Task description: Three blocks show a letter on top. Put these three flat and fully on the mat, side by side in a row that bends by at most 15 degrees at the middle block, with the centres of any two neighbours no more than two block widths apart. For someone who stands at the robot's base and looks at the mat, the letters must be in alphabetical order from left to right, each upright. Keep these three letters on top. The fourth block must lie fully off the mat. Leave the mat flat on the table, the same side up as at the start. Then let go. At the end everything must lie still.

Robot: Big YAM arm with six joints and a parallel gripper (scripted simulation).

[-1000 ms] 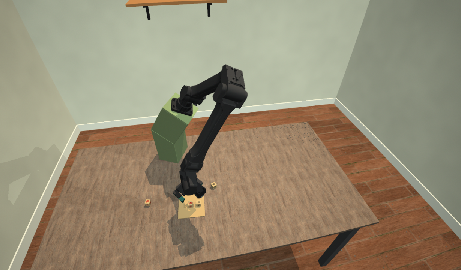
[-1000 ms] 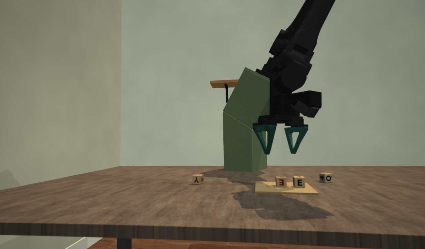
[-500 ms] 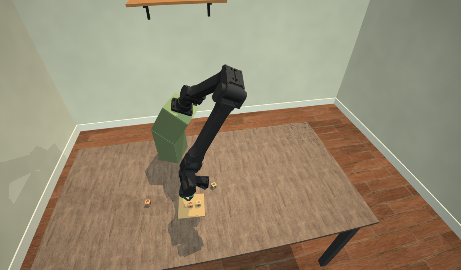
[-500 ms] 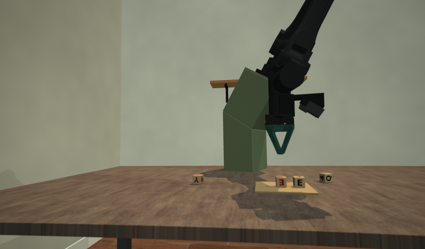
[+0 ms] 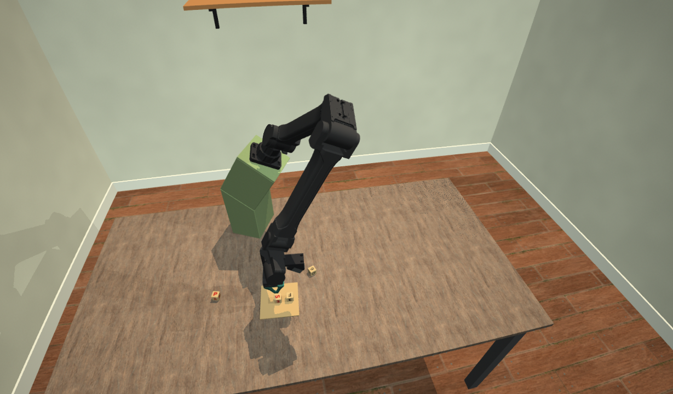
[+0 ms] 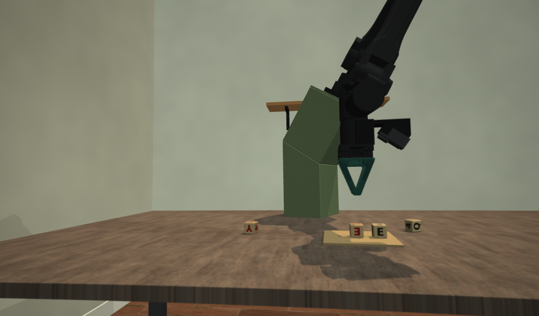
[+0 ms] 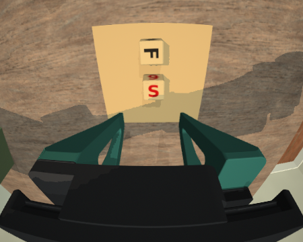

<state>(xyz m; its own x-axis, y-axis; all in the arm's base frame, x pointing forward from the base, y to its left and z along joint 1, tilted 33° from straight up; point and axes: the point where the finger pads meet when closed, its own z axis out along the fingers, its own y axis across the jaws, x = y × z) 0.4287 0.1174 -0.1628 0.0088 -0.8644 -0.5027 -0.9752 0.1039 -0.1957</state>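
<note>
The tan mat is 10 cm below my hand.
</note>
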